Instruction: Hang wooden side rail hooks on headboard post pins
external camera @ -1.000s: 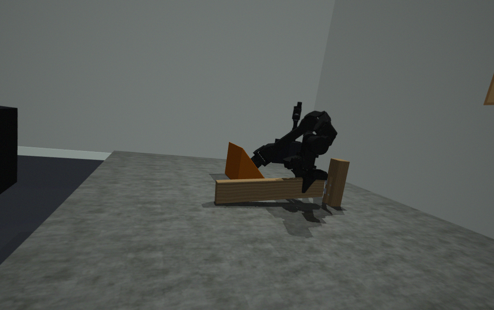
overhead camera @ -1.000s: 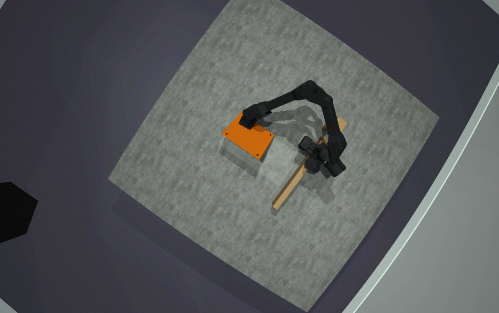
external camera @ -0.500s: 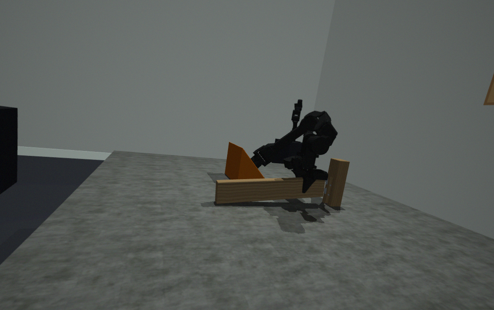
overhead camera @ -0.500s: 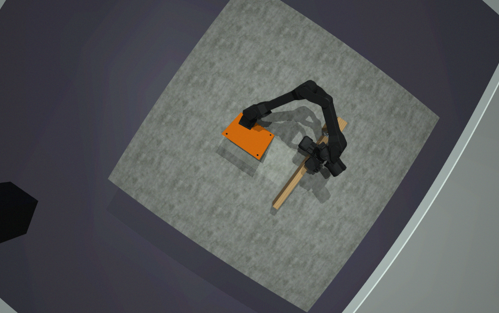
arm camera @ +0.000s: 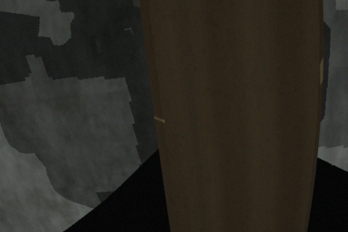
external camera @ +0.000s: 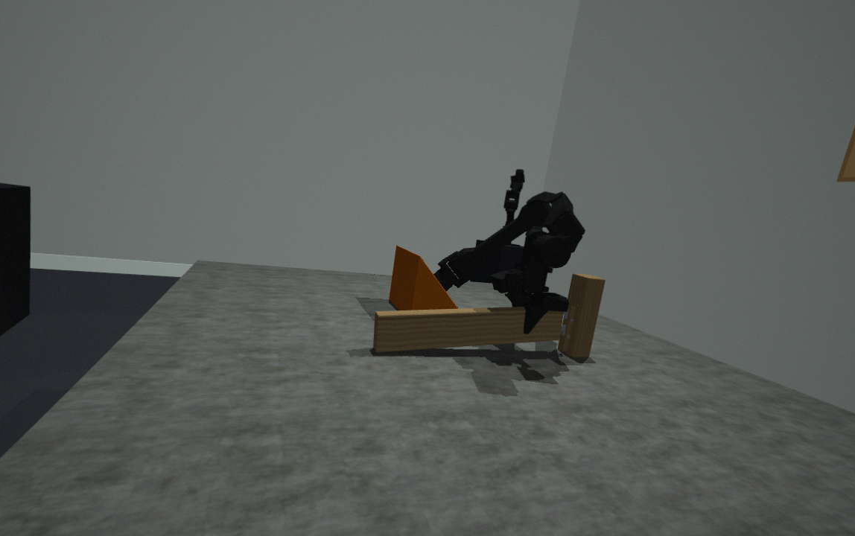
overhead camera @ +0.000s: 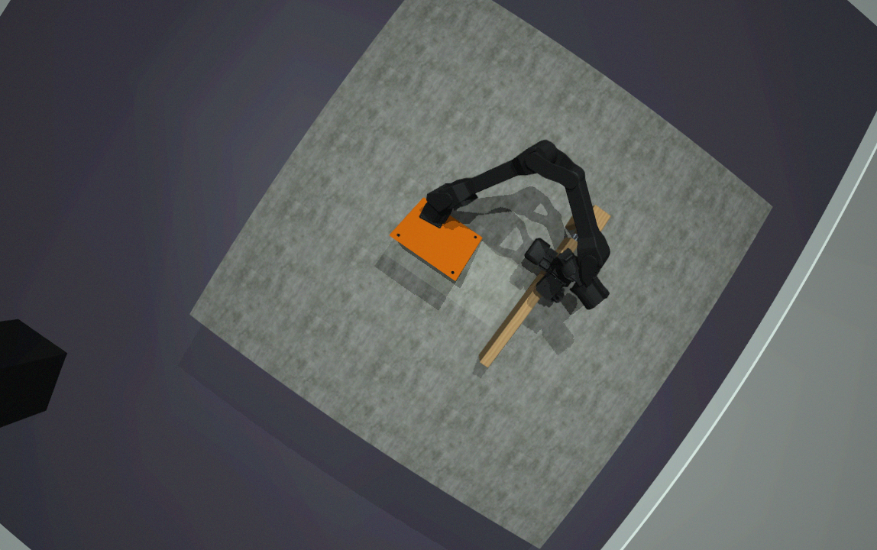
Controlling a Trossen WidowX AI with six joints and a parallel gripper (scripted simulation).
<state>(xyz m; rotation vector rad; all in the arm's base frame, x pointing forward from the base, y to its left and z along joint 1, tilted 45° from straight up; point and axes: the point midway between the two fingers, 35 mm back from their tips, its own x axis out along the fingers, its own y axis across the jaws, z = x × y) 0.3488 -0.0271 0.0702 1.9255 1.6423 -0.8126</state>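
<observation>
Now: gripper tip 20 mm short of the headboard post, 150 mm to the right of it and 40 mm below it.
</observation>
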